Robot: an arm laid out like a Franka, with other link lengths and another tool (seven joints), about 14 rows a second.
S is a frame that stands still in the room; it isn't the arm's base.
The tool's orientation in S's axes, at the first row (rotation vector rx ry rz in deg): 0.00, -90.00, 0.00
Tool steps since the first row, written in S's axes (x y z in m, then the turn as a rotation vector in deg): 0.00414, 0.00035, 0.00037, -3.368, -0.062, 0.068; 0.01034, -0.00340, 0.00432, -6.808, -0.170, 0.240; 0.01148, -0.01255, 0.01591, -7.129, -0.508, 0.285; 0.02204, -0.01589, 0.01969, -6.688, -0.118, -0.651; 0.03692, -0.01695, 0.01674, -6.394, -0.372, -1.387; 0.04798, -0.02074, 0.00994, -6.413, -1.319, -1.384; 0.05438, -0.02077, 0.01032, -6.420, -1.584, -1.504; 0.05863, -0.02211, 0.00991, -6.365, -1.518, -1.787; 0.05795, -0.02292, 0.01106, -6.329, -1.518, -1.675
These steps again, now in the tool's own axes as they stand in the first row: 0.00037, 0.00035, -0.00414, 0.068, -0.062, 3.368; 0.00432, -0.00340, -0.01034, 0.240, -0.170, 6.808; 0.01591, -0.01255, -0.01148, 0.285, -0.508, 7.129; 0.01969, -0.01589, -0.02204, -0.651, -0.118, 6.688; 0.01674, -0.01695, -0.03692, -1.387, -0.372, 6.394; 0.00994, -0.02074, -0.04798, -1.384, -1.319, 6.413; 0.01032, -0.02077, -0.05438, -1.504, -1.584, 6.420; 0.00991, -0.02211, -0.05863, -1.787, -1.518, 6.365; 0.01106, -0.02292, -0.05795, -1.675, -1.518, 6.329
